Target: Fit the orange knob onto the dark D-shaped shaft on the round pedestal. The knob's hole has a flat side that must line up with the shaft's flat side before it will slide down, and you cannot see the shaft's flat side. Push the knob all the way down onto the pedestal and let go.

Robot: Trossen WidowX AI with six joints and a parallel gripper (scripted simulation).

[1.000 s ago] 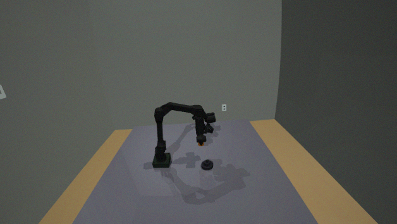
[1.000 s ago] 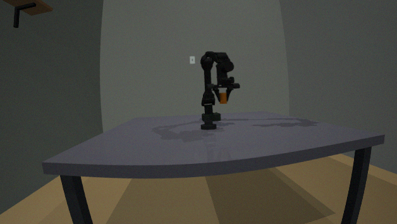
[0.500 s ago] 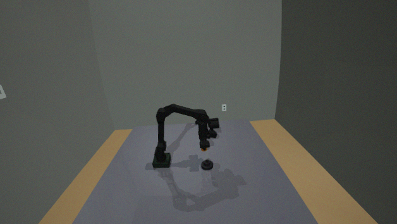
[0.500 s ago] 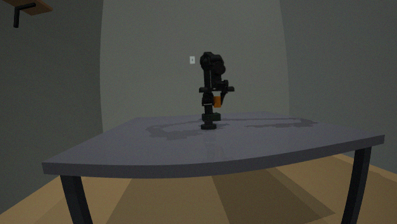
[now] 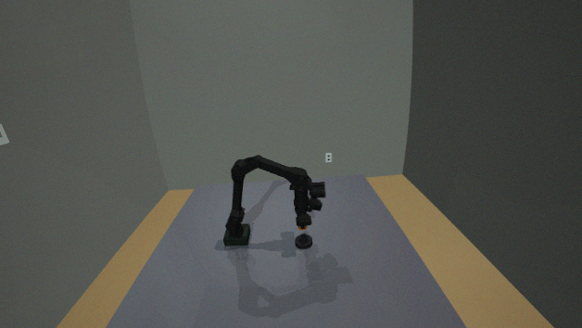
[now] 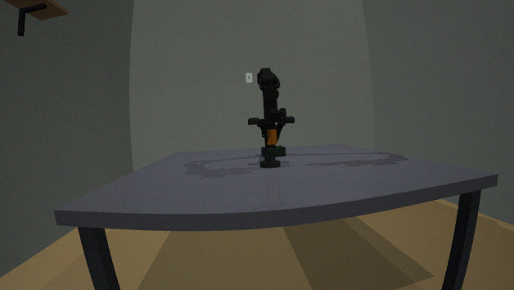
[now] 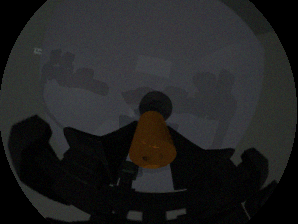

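The dark round pedestal lies 10 mm to the right of my gripper tip and 70 mm below it. From my gripper tip the other things lie so: orange knob 20 mm above.
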